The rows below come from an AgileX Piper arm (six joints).
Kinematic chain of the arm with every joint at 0, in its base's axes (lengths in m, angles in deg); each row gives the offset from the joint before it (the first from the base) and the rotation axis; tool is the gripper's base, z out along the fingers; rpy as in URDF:
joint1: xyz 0 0 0.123 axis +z
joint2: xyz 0 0 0 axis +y
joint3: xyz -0.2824 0 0.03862 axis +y
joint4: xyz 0.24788 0 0.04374 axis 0.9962 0 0.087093
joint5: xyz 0 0 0 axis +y
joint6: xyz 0.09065 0 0.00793 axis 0.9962 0 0.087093
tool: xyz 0 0 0 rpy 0 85.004 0
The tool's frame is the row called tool.
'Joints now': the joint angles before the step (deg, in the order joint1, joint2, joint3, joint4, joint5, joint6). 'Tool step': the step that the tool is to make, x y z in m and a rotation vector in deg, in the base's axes. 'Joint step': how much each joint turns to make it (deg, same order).
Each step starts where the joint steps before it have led.
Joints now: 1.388, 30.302, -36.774, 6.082, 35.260, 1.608
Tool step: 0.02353, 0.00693, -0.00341, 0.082, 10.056, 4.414
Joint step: 0.003, 8.116, -3.546, 5.355, 6.080, -5.507
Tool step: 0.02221, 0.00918, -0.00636, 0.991, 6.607, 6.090
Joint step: -0.004, 7.078, -2.170, 7.367, 3.187, -7.840
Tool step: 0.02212, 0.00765, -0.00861, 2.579, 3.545, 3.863
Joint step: 0.002, 6.227, -0.984, 6.973, -0.152, -6.092
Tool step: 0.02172, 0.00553, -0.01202, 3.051, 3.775, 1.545
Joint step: 0.001, 6.133, -0.692, 5.514, -0.638, -3.548
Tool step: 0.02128, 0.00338, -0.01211, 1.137, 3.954, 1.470
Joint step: 0.029, 6.214, -1.560, 2.788, 0.278, -2.571
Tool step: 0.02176, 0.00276, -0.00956, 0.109, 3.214, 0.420
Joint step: 0.503, 5.929, -2.549, 0.293, -0.156, -0.105
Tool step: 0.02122, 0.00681, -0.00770, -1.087, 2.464, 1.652
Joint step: 1.624, 5.668, -3.411, -1.311, 0.063, 0.528
